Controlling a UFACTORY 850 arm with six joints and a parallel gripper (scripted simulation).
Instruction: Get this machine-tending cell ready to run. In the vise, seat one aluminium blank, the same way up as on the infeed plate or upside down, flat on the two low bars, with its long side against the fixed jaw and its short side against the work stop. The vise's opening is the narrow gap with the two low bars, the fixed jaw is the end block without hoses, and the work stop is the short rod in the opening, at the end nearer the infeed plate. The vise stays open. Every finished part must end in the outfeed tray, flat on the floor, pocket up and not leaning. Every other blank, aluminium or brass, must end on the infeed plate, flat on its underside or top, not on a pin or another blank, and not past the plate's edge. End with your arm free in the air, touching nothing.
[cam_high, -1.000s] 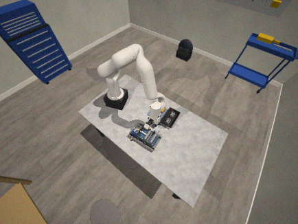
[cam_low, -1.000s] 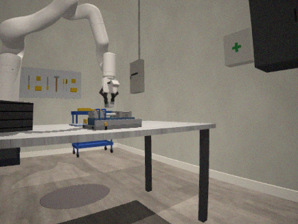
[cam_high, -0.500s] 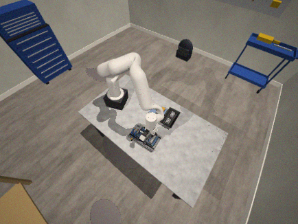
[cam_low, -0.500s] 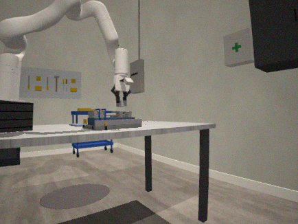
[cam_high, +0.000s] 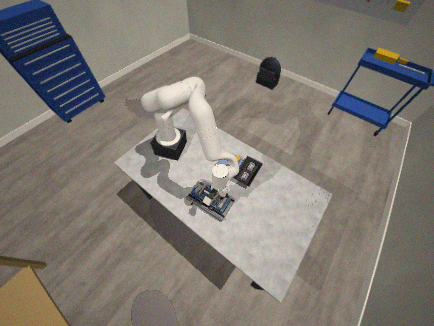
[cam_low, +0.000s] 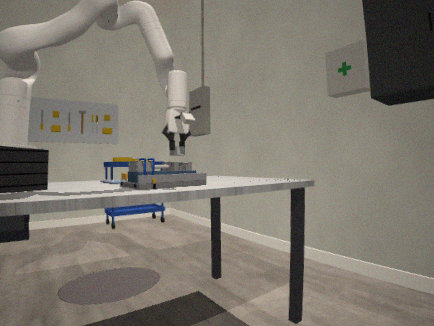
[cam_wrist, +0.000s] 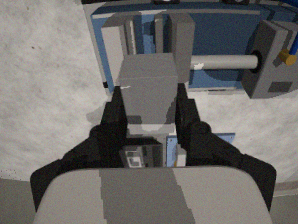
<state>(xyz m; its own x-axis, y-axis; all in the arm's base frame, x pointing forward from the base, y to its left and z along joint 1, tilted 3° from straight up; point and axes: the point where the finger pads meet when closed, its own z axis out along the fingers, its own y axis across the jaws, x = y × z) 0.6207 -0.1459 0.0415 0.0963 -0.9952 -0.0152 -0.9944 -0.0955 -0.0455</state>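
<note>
Now: hand 7 cm past the blue vise body and 13 cm above it. Also, from my hand: grey aluminium blank: 2 cm below; brass blank: 11 cm behind, 38 cm to the left, 14 cm below.
</note>
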